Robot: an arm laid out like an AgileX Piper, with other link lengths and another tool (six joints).
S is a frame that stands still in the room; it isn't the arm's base.
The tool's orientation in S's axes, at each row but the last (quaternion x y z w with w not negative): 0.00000, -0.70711, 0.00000, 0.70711; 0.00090, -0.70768, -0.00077, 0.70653; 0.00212, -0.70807, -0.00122, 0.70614; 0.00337, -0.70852, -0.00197, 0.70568; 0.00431, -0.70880, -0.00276, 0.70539; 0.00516, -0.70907, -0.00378, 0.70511; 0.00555, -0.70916, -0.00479, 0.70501; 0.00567, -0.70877, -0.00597, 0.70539; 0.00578, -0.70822, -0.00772, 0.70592; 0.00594, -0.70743, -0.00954, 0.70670; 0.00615, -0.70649, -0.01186, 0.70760; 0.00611, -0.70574, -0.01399, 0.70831; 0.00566, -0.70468, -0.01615, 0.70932
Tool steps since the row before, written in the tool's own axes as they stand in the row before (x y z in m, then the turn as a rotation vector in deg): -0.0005, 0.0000, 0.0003, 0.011, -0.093, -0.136; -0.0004, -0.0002, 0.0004, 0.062, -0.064, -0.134; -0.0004, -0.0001, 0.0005, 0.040, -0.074, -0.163; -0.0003, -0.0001, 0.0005, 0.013, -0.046, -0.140; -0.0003, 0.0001, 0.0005, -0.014, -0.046, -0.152; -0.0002, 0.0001, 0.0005, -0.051, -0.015, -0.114; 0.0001, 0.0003, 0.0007, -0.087, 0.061, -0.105; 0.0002, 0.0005, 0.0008, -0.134, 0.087, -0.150; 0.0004, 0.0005, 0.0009, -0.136, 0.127, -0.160; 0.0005, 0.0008, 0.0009, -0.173, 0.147, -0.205; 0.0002, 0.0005, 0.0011, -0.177, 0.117, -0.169; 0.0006, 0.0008, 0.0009, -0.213, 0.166, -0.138; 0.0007, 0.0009, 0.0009, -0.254, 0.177, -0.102
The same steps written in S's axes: -0.0003, 0.0000, -0.0005, 0.136, -0.093, 0.011; -0.0004, -0.0002, -0.0004, 0.134, -0.064, 0.062; -0.0005, -0.0001, -0.0004, 0.163, -0.074, 0.040; -0.0005, -0.0001, -0.0003, 0.140, -0.046, 0.013; -0.0005, 0.0001, -0.0003, 0.152, -0.046, -0.014; -0.0005, 0.0001, -0.0002, 0.114, -0.014, -0.051; -0.0007, 0.0003, 0.0001, 0.105, 0.062, -0.085; -0.0008, 0.0005, 0.0002, 0.151, 0.089, -0.132; -0.0009, 0.0005, 0.0004, 0.161, 0.129, -0.133; -0.0009, 0.0008, 0.0005, 0.206, 0.150, -0.170; -0.0011, 0.0005, 0.0002, 0.170, 0.120, -0.174; -0.0009, 0.0008, 0.0006, 0.139, 0.170, -0.209; -0.0009, 0.0009, 0.0007, 0.103, 0.183, -0.249
